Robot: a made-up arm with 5 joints.
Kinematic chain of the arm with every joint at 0, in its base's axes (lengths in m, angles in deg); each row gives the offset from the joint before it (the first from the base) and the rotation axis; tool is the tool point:
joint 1: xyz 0 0 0.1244 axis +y
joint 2: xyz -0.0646 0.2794 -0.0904 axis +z
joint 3: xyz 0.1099 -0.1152 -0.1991 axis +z
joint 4: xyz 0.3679 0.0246 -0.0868 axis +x
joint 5: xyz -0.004 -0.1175 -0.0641 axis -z
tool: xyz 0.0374 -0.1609 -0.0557
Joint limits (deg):
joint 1: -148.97..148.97
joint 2: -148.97..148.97
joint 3: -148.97..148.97
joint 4: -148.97..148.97
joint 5: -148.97..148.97
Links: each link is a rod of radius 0.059 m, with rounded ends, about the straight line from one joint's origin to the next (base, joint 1, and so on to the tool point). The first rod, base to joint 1, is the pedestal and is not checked.
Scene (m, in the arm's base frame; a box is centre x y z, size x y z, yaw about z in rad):
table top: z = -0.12
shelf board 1: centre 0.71 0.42 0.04 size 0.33 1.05 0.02 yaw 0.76
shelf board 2: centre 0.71 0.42 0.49 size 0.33 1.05 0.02 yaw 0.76
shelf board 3: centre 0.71 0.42 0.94 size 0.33 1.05 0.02 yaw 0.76
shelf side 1: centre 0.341 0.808 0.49 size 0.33 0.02 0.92 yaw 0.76
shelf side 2: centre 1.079 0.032 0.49 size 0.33 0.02 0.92 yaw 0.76
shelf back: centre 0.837 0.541 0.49 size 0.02 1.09 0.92 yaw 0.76
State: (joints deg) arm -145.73 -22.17 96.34 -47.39 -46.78
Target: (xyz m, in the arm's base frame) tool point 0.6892 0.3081 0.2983
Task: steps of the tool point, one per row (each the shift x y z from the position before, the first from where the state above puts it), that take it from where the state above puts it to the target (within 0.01 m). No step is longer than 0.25 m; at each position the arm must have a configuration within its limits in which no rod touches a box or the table.
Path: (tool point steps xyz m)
1: -0.0225 -0.1561 0.0876
2: 0.0394 -0.1827 0.0507
3: 0.0942 -0.1829 -0.0028
4: 0.1319 -0.1578 -0.0638
5: 0.1475 -0.1121 -0.1214
6: 0.1411 -0.0537 -0.1655
7: 0.1165 0.0085 -0.1892
8: -0.0398 -0.0098 0.0714
9: -0.0116 0.0288 0.0764
10: 0.0166 0.0650 0.0655
11: 0.0391 0.0965 0.0402
12: 0.0507 0.1209 0.0039
13: 0.0483 0.1365 -0.0381
14: 0.0308 0.1426 -0.0793

